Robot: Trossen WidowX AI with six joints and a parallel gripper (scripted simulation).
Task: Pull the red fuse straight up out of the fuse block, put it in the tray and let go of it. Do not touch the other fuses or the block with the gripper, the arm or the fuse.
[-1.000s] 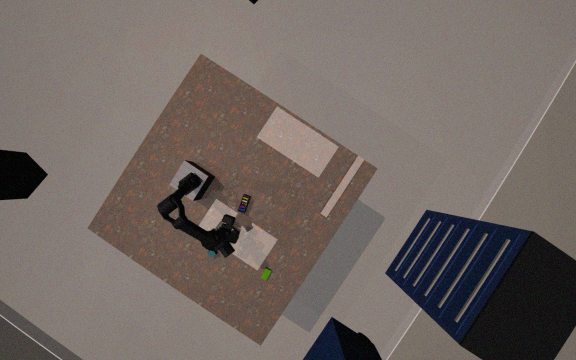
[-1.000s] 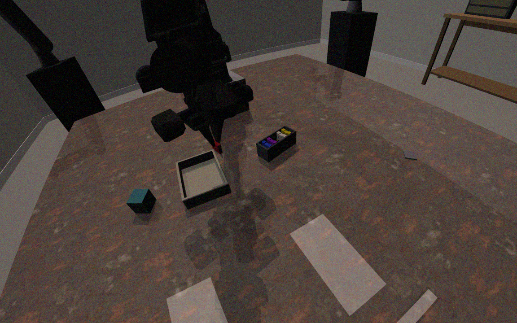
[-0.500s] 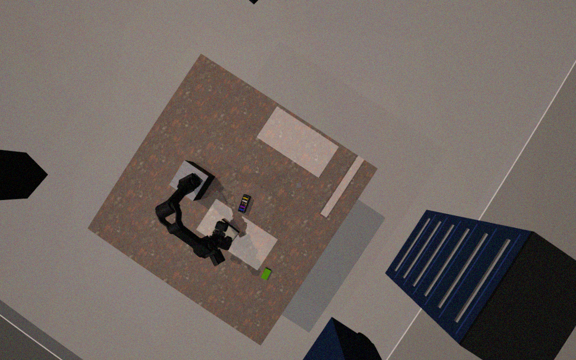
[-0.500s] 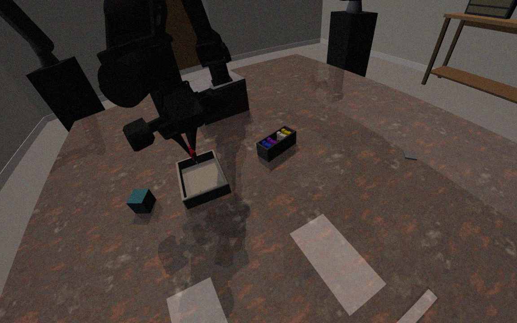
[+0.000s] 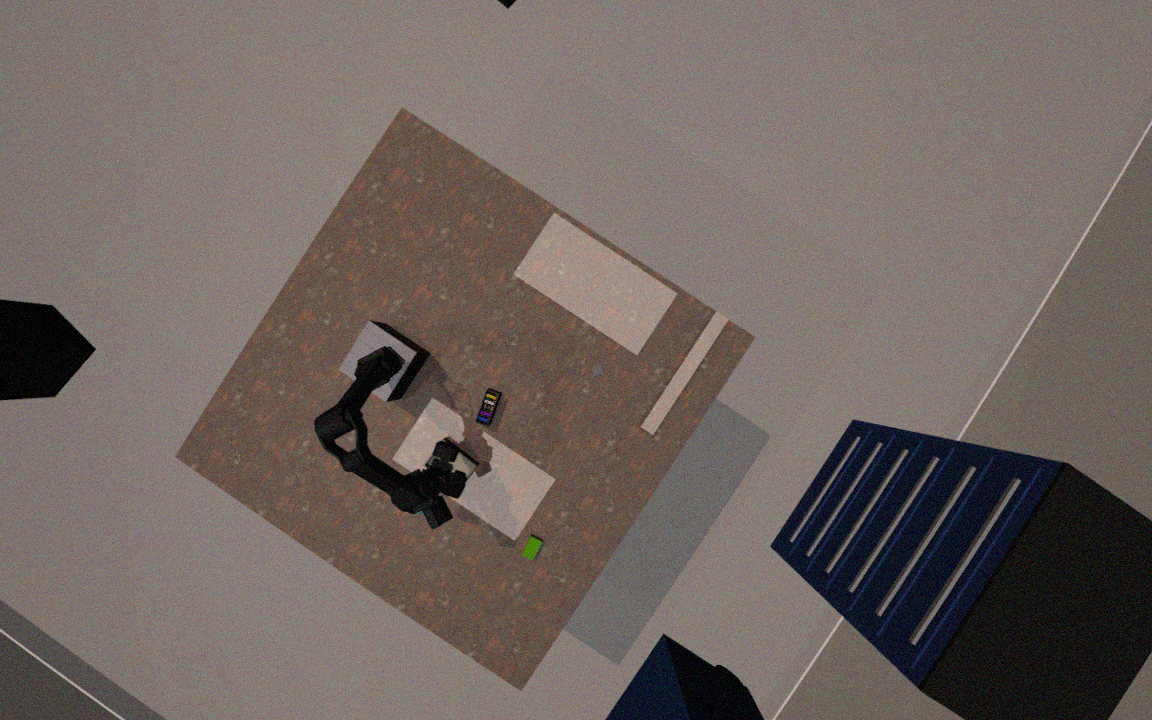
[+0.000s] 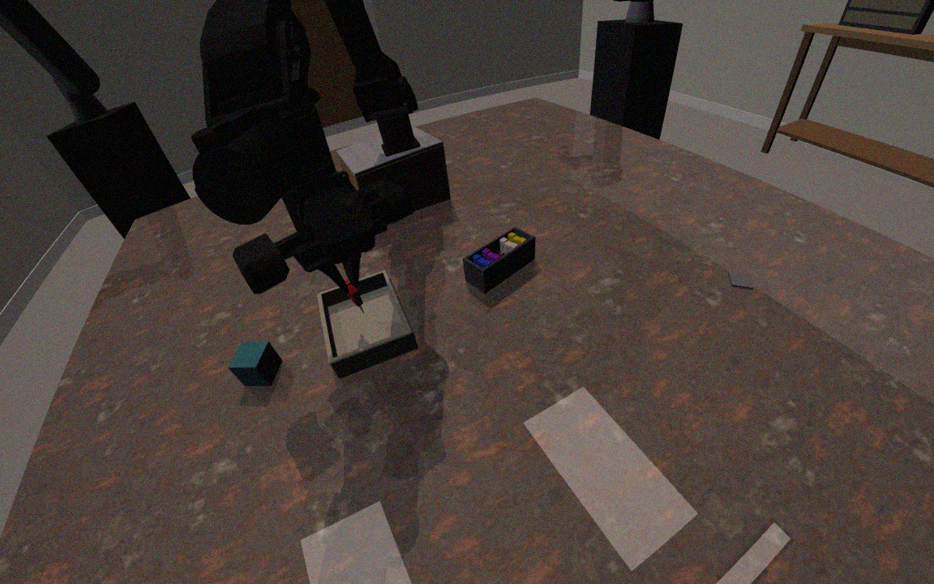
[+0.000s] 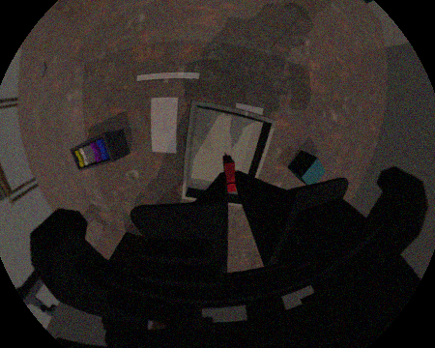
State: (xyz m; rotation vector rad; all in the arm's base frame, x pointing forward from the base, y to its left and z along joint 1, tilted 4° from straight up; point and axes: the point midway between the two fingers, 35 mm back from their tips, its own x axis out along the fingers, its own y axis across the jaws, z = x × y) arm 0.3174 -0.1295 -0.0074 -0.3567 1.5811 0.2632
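Now: gripper tip 1 cm above the red fuse. The rest, counted from my gripper tip: green block (35 cm ahead, 2 cm to the right, 6 cm below); then tray (7 cm below); then teal cube (2 cm ahead, 14 cm to the right, 5 cm below).
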